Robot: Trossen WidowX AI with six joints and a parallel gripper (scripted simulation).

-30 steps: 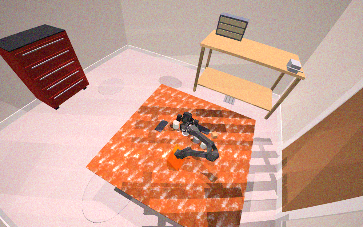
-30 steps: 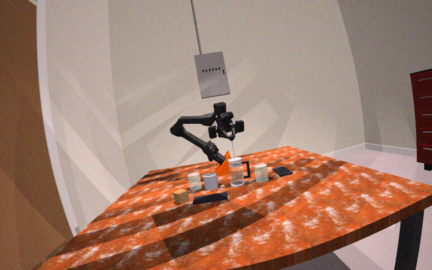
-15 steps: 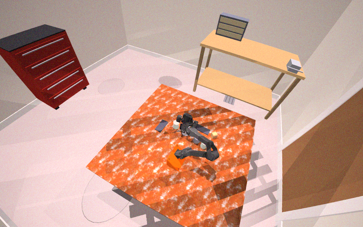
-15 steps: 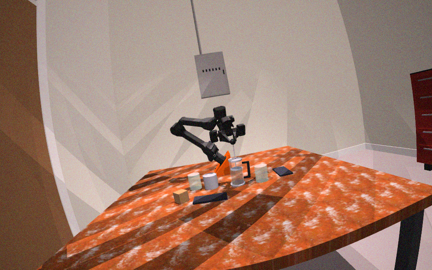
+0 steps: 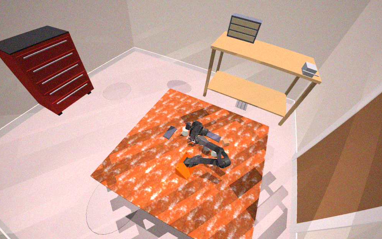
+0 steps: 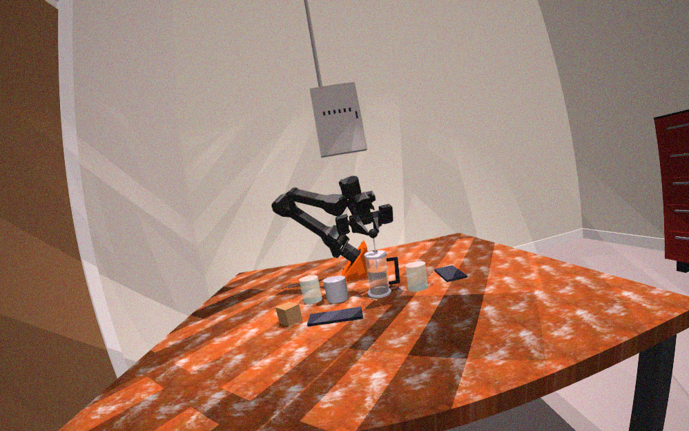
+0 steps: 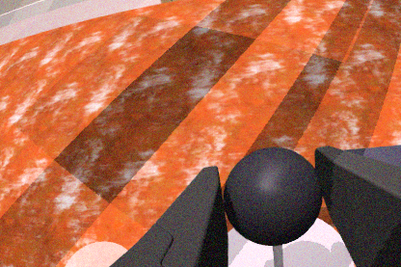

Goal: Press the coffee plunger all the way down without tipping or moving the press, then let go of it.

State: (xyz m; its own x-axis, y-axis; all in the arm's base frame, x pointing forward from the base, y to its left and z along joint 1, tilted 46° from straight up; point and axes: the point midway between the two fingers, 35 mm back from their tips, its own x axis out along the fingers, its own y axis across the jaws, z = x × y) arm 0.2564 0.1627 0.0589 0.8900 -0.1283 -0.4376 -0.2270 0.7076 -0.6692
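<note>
My gripper tip is now 10 cm above the glass coffee press, 2 cm past it and 1 cm to the right of it.
</note>
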